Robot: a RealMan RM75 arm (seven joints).
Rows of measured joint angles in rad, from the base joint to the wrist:
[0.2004 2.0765 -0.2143 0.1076 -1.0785 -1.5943 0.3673]
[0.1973 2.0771 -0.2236 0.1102 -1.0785 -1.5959 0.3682]
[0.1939 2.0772 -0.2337 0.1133 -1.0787 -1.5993 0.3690]
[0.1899 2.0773 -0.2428 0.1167 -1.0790 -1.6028 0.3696]
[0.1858 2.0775 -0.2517 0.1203 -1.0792 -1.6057 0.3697]
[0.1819 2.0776 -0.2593 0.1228 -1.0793 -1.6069 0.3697]
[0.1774 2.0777 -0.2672 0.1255 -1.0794 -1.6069 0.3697]
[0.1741 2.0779 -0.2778 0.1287 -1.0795 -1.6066 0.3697]
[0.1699 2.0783 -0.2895 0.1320 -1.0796 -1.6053 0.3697]
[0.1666 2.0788 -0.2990 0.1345 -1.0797 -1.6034 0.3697]
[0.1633 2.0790 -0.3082 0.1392 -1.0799 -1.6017 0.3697]
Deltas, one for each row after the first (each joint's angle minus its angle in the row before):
[-0.0031 0.0006 -0.0093 0.0026 0.0000 -0.0016 0.0009]
[-0.0034 0.0001 -0.0101 0.0031 -0.0002 -0.0034 0.0008]
[-0.0040 0.0001 -0.0091 0.0034 -0.0003 -0.0035 0.0006]
[-0.0041 0.0002 -0.0089 0.0036 -0.0002 -0.0029 0.0001]
[-0.0039 0.0001 -0.0076 0.0025 -0.0001 -0.0012 0.0000]
[-0.0045 0.0001 -0.0079 0.0027 -0.0001 0.0000 0.0000]
[-0.0033 0.0002 -0.0106 0.0032 -0.0001 0.0003 0.0000]
[-0.0042 0.0004 -0.0117 0.0033 -0.0001 0.0013 0.0000]
[-0.0033 0.0005 -0.0095 0.0025 -0.0001 0.0019 0.0000]
[-0.0033 0.0002 -0.0092 0.0047 -0.0002 0.0017 0.0000]

